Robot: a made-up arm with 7 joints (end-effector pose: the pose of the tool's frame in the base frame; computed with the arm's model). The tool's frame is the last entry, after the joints.
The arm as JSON. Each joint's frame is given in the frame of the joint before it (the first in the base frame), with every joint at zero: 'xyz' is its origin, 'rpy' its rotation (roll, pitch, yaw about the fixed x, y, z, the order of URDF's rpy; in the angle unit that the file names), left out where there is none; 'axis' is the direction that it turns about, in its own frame. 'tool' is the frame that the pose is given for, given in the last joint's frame.
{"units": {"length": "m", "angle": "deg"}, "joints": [
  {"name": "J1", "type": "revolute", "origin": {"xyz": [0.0, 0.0, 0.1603], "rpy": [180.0, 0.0, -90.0]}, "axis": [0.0, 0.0, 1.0]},
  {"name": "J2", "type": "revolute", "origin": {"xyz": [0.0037, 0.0, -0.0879], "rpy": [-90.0, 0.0, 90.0]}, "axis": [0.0, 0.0, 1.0]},
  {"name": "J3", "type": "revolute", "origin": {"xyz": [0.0, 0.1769, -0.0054], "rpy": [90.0, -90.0, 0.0]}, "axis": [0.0, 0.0, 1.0]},
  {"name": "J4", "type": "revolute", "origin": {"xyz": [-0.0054, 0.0, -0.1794], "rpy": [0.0, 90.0, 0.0]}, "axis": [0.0, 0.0, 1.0]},
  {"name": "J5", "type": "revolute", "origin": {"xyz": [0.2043, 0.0, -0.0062], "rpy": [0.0, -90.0, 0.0]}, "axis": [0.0, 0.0, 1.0]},
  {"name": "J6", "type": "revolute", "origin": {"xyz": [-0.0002, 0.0, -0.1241], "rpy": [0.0, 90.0, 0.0]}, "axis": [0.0, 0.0, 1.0]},
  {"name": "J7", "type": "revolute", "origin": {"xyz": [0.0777, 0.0, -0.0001], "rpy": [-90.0, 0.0, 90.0]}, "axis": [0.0, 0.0, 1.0]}
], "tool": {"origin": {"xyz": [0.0, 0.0, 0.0]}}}
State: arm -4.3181 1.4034 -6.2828 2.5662 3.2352 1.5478 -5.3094
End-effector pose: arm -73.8 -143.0 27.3 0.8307 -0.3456 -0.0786 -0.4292
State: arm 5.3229 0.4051 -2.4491 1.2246 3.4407 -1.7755 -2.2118
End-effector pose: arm -209.5 85.0 698.4 0.8443 0.0773 0.2018 0.4903
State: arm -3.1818 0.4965 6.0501 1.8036 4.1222 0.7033 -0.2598
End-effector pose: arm -457.2 -127.5 332.1 0.4304 -0.6238 -0.1607 -0.6323
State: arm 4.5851 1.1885 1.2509 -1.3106 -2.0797 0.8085 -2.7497
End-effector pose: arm -403.5 318.0 484.6 0.1413 -0.5494 0.0136 -0.8234
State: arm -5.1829 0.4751 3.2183 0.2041 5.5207 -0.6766 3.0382
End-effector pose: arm 173.1 -253.0 928.8 0.1829 -0.8918 0.1113 0.3986
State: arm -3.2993 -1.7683 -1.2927 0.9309 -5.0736 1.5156 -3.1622
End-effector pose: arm 584.8 -150.0 299.2 0.0086 -0.9380 0.3455 -0.0269
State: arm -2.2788 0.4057 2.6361 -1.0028 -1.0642 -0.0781 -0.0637
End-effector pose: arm -452.4 263.7 658.7 0.4742 0.6824 0.3521 0.4307
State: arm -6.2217 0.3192 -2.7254 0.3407 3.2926 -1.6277 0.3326
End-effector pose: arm 56.7 81.6 901.0 0.1426 0.6092 -0.2609 0.7351
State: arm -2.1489 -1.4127 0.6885 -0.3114 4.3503 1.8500 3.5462
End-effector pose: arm 256.9 -597.9 294.9 0.5022 -0.4881 0.6508 -0.2933
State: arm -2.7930 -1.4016 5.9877 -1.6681 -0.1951 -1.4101 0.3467
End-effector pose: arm 324.0 22.0 -15.3 0.7644 0.3654 0.5299 0.0371
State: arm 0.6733 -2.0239 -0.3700 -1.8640 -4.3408 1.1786 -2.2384
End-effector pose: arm -189.5 -109.0 -106.9 0.4188 -0.3485 0.7073 0.4504
